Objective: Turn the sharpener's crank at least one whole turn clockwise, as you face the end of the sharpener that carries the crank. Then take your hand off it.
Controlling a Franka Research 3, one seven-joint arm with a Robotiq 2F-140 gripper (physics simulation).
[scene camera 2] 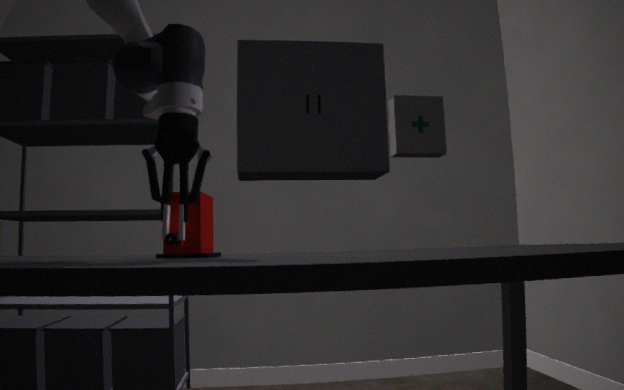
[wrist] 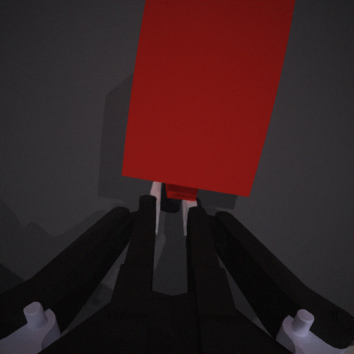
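The red sharpener [scene camera 2: 206, 225] [wrist: 205, 95] stands upright on its dark base on the table. Its crank shows in the wrist view as a short red arm [wrist: 181, 192] at the near end of the body, with a black handle knob [scene camera 2: 172, 239] [wrist: 171, 205] sticking out toward the gripper. My gripper [scene camera 2: 174, 235] [wrist: 171, 190] points down in front of the crank end and is shut on the crank's black knob, one pale fingertip on each side. The knob is low, a little above the base. The fingers hide much of the crank arm in the scene view.
The dark table [scene camera 2: 350, 274] runs across the scene view. Behind it are a shelf rack [scene camera 2: 75, 216] at the left, a grey wall cabinet [scene camera 2: 280, 135] and a white box with a green cross [scene camera 2: 405, 142]. Grey bins [scene camera 2: 75, 357] stand low at the left.
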